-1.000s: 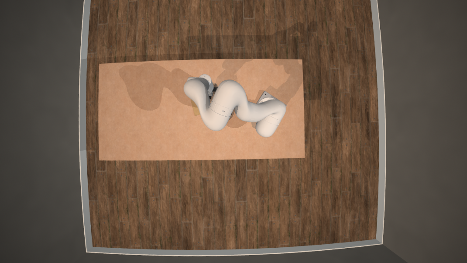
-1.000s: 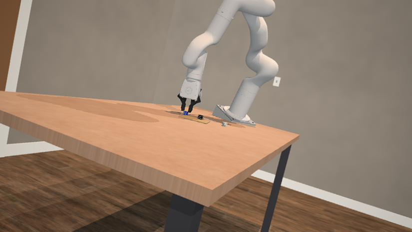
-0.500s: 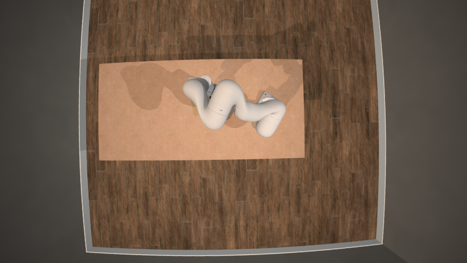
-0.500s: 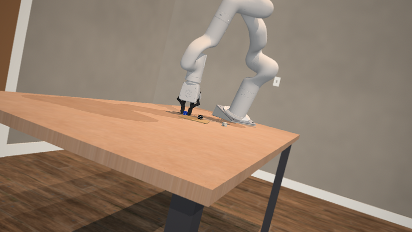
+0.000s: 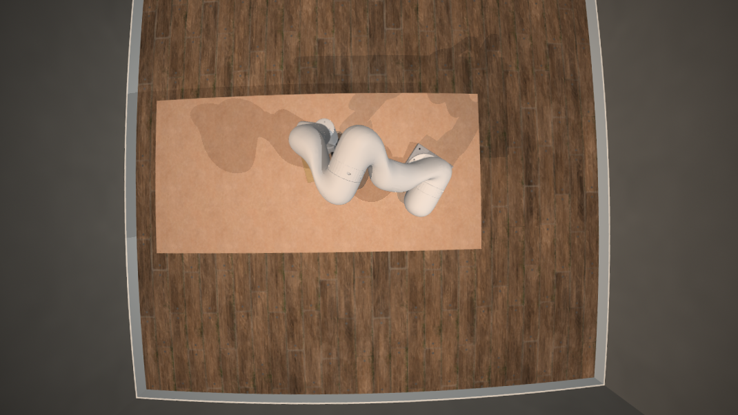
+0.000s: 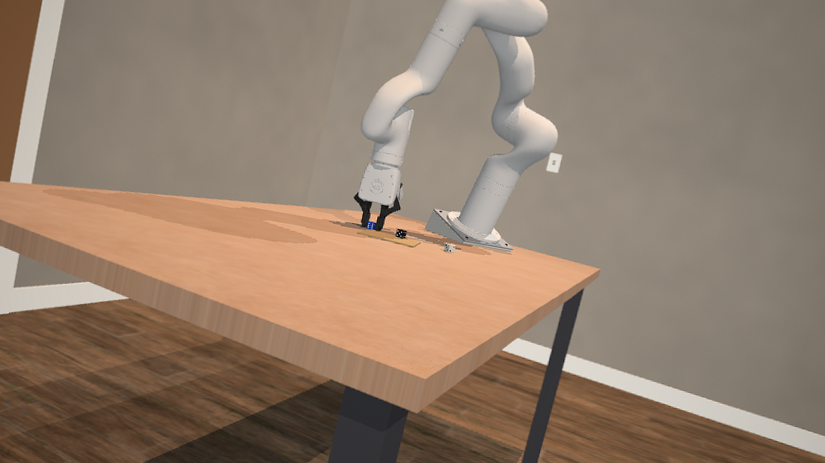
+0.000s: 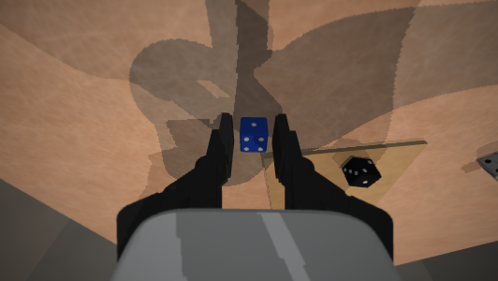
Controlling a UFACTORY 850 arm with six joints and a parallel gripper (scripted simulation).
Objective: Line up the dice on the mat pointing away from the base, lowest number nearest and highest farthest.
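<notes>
My hand is 1 cm above the blue die. Also, from my hand: black die (11 cm to the left, 2 cm ahead, 1 cm below); white die (23 cm to the left, 2 cm behind, 1 cm below); mat (11 cm to the left, 7 cm ahead, 2 cm below).
</notes>
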